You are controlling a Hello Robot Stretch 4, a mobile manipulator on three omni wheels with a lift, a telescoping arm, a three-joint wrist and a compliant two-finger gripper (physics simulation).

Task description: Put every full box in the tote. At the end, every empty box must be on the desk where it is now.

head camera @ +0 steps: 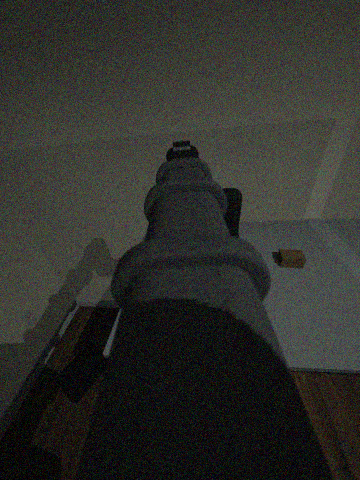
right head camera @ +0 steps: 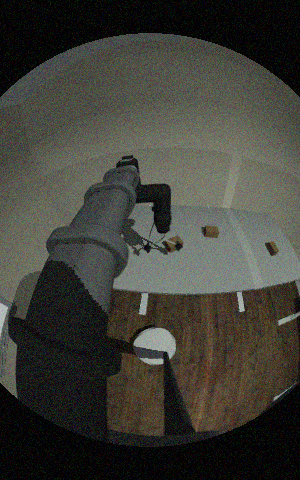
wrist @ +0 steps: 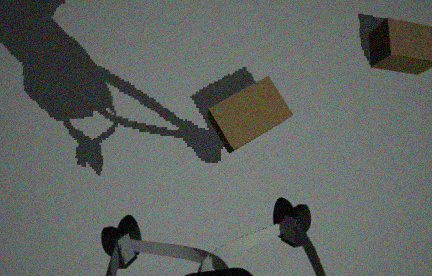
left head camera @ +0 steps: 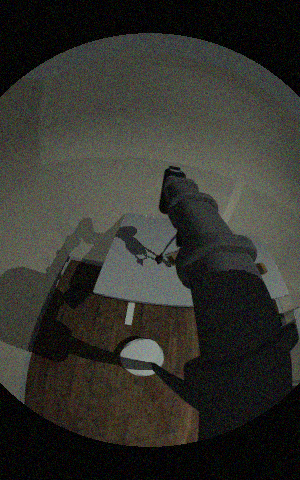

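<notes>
The nearest tan box (left head camera: 170,258) (right head camera: 173,243) (wrist: 251,114) lies on the pale desk (head camera: 325,320) (left head camera: 145,287) (right head camera: 195,277) (wrist: 325,175). In the wrist view it is turned at an angle, with a dark narrow left side. A second box (head camera: 292,258) (left head camera: 261,269) (right head camera: 211,231) (wrist: 410,47) lies to its right. A third box (right head camera: 272,248) lies at the far right. I cannot tell which are full. My gripper (right head camera: 163,246) (wrist: 207,223) is open and empty, pointing down above the desk, with the nearest box ahead of the fingertips in the wrist view. The arm hides parts of the desk. I cannot make out the tote.
The telescoping arm (head camera: 187,215) (left head camera: 200,220) (right head camera: 107,205) reaches out over the desk. Its shadow falls on the desk, left of the nearest box. A white round disc (left head camera: 145,347) (right head camera: 156,340) and short white strips show on the wooden floor (left head camera: 90,390) (right head camera: 240,360). A wall stands behind the desk.
</notes>
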